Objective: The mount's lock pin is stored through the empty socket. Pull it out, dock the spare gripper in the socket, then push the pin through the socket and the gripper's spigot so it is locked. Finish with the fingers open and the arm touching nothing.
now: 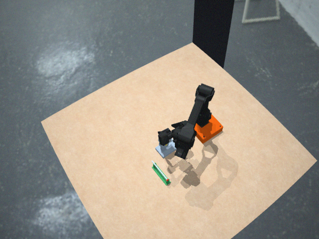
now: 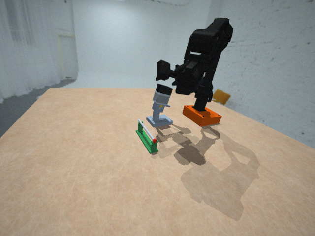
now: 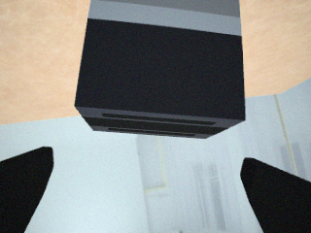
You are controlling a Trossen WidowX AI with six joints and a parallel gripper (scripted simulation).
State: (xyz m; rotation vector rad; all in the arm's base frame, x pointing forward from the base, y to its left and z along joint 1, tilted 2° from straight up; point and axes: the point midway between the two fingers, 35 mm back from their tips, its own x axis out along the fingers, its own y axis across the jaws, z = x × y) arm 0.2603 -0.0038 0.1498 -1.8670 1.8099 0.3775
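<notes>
The green cradle lies 170 mm below my gripper tip, 130 mm to the left of it and 130 mm ahead of it. The rest, counted from my gripper tip: spare gripper 70 mm below, 20 mm to the left, 10 mm ahead; mount 140 mm below, 20 mm to the left, 10 mm ahead.
</notes>
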